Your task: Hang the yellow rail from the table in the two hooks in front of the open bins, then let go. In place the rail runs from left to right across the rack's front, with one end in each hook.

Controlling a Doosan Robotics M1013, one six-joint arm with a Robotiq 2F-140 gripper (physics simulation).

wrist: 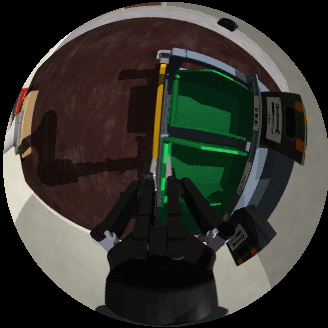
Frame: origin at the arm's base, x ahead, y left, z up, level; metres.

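Seen in the pictures: gripper, between the fingertips: (161, 162).
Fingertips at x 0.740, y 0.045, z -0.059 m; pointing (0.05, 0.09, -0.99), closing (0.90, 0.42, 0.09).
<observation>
Pixels of each thing's top centre, then the offset from my fingertips to it. "pt": a spot on its surface instead. Level surfaces: height alone.
- yellow rail, centre of its top: (155, 146) dx -0.022, dy +0.025, dz -0.004 m
- pale far hook, a spot on its surface: (163, 56) pt dx -0.075, dy +0.185, dz +0.041 m
- rack's grey frame, a spot on its surface: (215, 60) pt dx -0.002, dy +0.206, dz +0.071 m
- dark red table top, height of its surface: dz -0.014 m
The yellow rail (159, 110) runs lengthwise in the wrist view, close along the rack's front edge. Its far end is at the pale far hook (163, 56); whether it sits in the hook cannot be told. My gripper (161, 162) is shut on the rail near the lower middle of the view. The fingers hide part of the rail, and its near end and the near hook are hidden. The open green bins (202, 107) (200, 172) are just right of the rail and fingers.
The rack's grey frame (215, 60) surrounds the bins. Dark cases with labels (294, 125) (245, 242) stand to the right and lower right. The dark red table top (90, 110) spreads to the left, with a tan block (30, 122) at its far left edge.
</observation>
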